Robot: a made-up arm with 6 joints.
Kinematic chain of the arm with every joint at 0, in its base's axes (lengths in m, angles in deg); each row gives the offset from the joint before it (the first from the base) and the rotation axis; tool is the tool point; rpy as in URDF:
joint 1: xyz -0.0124 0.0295 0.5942 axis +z
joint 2: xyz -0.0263 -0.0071 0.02 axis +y
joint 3: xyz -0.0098 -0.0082 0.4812 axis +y
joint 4: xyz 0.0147 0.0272 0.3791 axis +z
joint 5: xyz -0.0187 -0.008 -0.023 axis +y
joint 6: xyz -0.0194 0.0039 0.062 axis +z
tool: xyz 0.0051 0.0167 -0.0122 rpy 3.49 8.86 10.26
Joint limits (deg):
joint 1: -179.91..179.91
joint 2: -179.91..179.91
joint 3: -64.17..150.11
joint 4: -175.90..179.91
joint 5: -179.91..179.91
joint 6: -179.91..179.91
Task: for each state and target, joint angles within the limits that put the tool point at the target. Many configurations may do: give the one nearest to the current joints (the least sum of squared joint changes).
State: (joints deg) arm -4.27 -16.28 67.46 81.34 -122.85 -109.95
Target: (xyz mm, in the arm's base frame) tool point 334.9 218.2 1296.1
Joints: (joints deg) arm 36.74 20.23 27.28 73.88 -97.50 -103.61
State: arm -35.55 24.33 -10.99 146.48 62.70 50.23
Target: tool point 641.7 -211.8 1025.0
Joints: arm -21.22 43.73 38.87 146.17 66.97 48.12
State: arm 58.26 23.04 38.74 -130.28 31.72 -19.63
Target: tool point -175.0 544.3 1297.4
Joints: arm 105.92 37.14 2.38 -128.42 18.79 -11.78
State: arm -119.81 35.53 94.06 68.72 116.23 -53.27
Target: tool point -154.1 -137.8 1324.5
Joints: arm -140.88 -0.38 44.83 71.89 110.05 -50.95
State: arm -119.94 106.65 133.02 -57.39 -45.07 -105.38
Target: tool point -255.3 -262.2 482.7
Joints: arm -137.75 59.18 126.24 -55.02 -48.74 -106.47
